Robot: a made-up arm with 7 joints. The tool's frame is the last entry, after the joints.
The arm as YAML. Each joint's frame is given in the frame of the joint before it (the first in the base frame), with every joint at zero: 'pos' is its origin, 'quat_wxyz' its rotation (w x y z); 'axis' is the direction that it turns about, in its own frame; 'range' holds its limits. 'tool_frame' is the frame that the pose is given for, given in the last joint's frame.
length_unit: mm
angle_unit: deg
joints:
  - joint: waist
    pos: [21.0, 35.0, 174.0]
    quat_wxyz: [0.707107, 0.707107, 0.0, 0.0]
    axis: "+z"
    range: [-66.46, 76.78]
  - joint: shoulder
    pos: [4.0, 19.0, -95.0]
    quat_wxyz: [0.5, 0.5, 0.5, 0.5]
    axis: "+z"
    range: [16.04, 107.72]
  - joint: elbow
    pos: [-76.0, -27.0, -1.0]
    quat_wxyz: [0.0, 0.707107, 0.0, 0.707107]
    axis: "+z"
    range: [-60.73, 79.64]
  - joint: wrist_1
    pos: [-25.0, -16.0, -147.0]
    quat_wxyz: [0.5, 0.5, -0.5, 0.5]
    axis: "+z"
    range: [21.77, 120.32]
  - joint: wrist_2
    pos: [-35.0, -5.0, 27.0]
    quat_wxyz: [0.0, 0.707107, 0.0, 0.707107]
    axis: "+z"
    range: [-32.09, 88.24]
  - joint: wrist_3
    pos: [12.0, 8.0, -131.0]
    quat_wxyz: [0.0, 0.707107, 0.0, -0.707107]
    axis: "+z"
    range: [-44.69, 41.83]
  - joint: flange
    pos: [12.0, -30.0, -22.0]
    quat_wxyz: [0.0, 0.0, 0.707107, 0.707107]
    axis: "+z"
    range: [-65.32, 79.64]
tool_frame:
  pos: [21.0, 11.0, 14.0]
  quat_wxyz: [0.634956, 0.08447, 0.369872, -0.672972]
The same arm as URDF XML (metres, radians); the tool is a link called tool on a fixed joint. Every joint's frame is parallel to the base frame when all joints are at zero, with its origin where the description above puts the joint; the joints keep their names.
<robot name="arm">
  <link name="base_link"/>
  <link name="link1"/>
  <link name="link2"/>
  <link name="link3"/>
  <link name="link4"/>
  <link name="link5"/>
  <link name="link6"/>
  <link name="link7"/>
  <link name="tool"/>
  <joint name="waist" type="revolute">
    <parent link="base_link"/>
    <child link="link1"/>
    <origin xyz="0.021 0.035 0.174"/>
    <axis xyz="0 -1 0"/>
    <limit lower="-1.1599" upper="1.3401"/>
  </joint>
  <joint name="shoulder" type="revolute">
    <parent link="link1"/>
    <child link="link2"/>
    <origin xyz="0.004 0.095 0.019"/>
    <axis xyz="1 0 0"/>
    <limit lower="0.28" upper="1.8801"/>
  </joint>
  <joint name="elbow" type="revolute">
    <parent link="link2"/>
    <child link="link3"/>
    <origin xyz="-0.001 0.027 -0.076"/>
    <axis xyz="0 0 1"/>
    <limit lower="-1.0599" upper="1.39"/>
  </joint>
  <joint name="wrist_1" type="revolute">
    <parent link="link3"/>
    <child link="link4"/>
    <origin xyz="-0.025 -0.016 -0.147"/>
    <axis xyz="0 -1 0"/>
    <limit lower="0.38" upper="2.1"/>
  </joint>
  <joint name="wrist_2" type="revolute">
    <parent link="link4"/>
    <child link="link5"/>
    <origin xyz="0.005 -0.027 -0.035"/>
    <axis xyz="0 0 1"/>
    <limit lower="-0.5601" upper="1.5401"/>
  </joint>
  <joint name="wrist_3" type="revolute">
    <parent link="link5"/>
    <child link="link6"/>
    <origin xyz="0.008 -0.012 -0.131"/>
    <axis xyz="0 1 0"/>
    <limit lower="-0.78" upper="0.7301"/>
  </joint>
  <joint name="flange" type="revolute">
    <parent link="link6"/>
    <child link="link7"/>
    <origin xyz="0.03 -0.022 -0.012"/>
    <axis xyz="-1 0 0"/>
    <limit lower="-1.14" upper="1.39"/>
  </joint>
  <joint name="tool_fixed" type="fixed">
    <parent link="link7"/>
    <child link="tool"/>
    <origin xyz="-0.014 0.011 0.021" rpy="1.2005 0.1804 -0.936"/>
  </joint>
</robot>

